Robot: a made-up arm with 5 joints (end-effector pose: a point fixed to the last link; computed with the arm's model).
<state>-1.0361 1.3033 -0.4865 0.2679 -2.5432</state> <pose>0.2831 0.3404 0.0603 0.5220 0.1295 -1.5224</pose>
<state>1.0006 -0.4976 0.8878 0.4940 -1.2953</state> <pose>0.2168 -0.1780 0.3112 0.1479 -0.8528 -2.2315</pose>
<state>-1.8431 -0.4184 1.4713 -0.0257 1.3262</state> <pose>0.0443 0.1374 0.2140 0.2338 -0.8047 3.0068</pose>
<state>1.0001 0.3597 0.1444 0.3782 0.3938</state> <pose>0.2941 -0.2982 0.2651 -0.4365 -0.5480 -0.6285</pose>
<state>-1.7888 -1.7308 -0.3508 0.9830 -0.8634</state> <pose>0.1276 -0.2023 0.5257 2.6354 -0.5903 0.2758</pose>
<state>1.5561 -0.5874 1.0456 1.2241 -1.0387</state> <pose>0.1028 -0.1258 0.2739 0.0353 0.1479 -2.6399</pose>
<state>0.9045 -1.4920 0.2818 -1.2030 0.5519</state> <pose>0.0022 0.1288 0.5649 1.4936 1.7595 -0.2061</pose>
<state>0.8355 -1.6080 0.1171 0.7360 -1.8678</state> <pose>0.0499 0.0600 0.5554 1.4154 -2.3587 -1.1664</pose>
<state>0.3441 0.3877 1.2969 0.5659 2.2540</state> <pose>0.1579 -0.0141 0.1612 0.7505 0.2290 1.7798</pose>
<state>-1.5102 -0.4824 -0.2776 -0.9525 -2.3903</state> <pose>0.0892 0.1026 0.6736 -2.7710 -1.1840 -0.0958</pose>
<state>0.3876 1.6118 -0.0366 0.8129 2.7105</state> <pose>0.2296 -0.0464 -0.0313 1.0110 0.0466 2.1207</pose>
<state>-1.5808 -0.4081 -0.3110 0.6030 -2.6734</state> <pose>0.0807 0.2286 0.5880 1.4723 0.9660 -0.8467</pose>
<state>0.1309 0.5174 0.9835 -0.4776 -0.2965</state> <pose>0.3191 -0.0208 0.1391 0.0591 -0.5494 -0.4640</pose>
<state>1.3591 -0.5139 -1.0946 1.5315 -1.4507</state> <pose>0.1140 -0.0597 0.6369 0.1524 -2.1691 -1.9930</pose>
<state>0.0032 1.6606 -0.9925 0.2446 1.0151</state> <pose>0.5034 0.0077 0.0251 -0.3185 -0.6047 0.9271</pose>
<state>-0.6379 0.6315 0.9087 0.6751 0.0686</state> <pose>0.1899 0.0838 0.1283 -0.1995 0.6249 0.6346</pose>
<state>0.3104 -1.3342 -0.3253 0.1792 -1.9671</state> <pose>-0.0453 0.0535 0.6310 2.3368 -2.0417 -0.1290</pose>
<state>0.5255 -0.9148 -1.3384 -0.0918 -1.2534</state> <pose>-0.1376 0.1436 0.6194 -0.9643 2.3573 -0.8221</pose>
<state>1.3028 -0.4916 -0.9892 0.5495 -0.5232</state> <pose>0.1145 -0.0481 0.7072 -0.9555 -2.4971 -0.7135</pose>
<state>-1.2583 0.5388 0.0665 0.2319 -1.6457</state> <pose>0.2001 0.3639 0.2306 0.7359 -0.0697 -0.4162</pose>
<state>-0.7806 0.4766 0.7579 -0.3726 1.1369</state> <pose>0.2860 0.2048 0.1649 -0.1255 -0.8093 1.7798</pose>
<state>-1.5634 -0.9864 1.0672 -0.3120 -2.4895</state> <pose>0.0843 0.1820 0.4193 1.6470 0.8574 -0.6886</pose>
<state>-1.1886 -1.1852 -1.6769 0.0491 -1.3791</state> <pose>-0.0602 -0.3545 0.4524 -1.8374 0.4939 -0.1624</pose>
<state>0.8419 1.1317 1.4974 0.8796 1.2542</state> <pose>0.0770 0.0303 0.2426 1.6616 1.0121 0.2416</pose>
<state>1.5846 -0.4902 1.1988 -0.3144 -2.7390</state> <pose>0.0980 -0.2177 0.2978 -0.7661 1.1162 1.6571</pose>
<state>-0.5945 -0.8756 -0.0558 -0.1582 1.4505</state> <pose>0.1449 0.0466 0.6535 -1.1089 -2.5963 0.5822</pose>
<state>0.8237 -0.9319 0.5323 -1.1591 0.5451</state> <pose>0.1537 -0.0534 0.5845 -1.9190 -2.4723 -0.0031</pose>
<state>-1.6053 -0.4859 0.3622 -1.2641 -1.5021</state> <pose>0.0766 0.1848 0.5712 2.9586 0.0214 0.0074</pose>
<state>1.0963 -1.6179 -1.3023 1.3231 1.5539</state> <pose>-0.0519 0.2999 0.4338 3.0029 0.8312 0.0083</pose>
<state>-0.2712 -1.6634 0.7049 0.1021 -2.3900</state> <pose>0.0995 0.0114 0.5228 2.6093 -0.5721 -0.8810</pose>
